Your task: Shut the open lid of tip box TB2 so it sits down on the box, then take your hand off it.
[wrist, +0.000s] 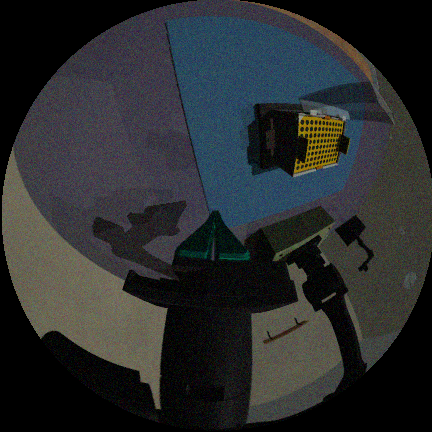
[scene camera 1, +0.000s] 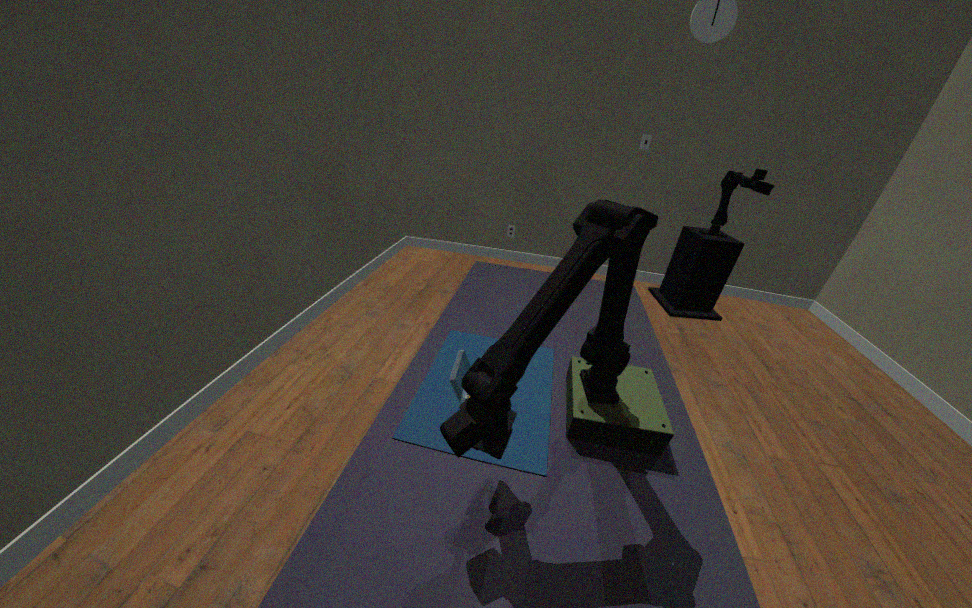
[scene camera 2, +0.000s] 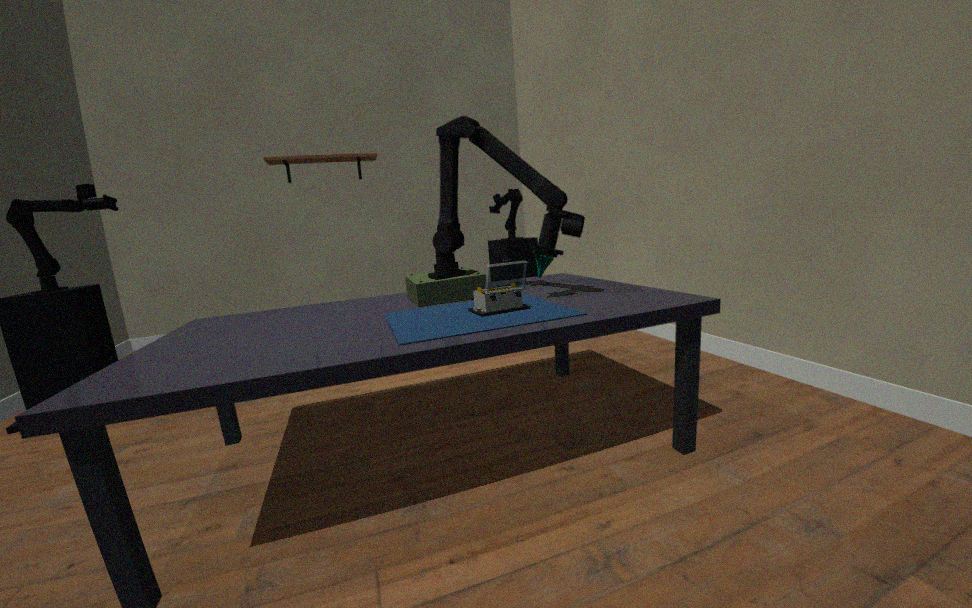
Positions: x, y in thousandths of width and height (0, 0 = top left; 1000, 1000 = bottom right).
Scene:
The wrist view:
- gripper: 499, 497
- pale lid: 828, 233
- blue mat: 520, 152
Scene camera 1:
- gripper: 510, 731
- blue mat: 543, 741
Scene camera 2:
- gripper: 555, 456
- blue mat: 430, 535

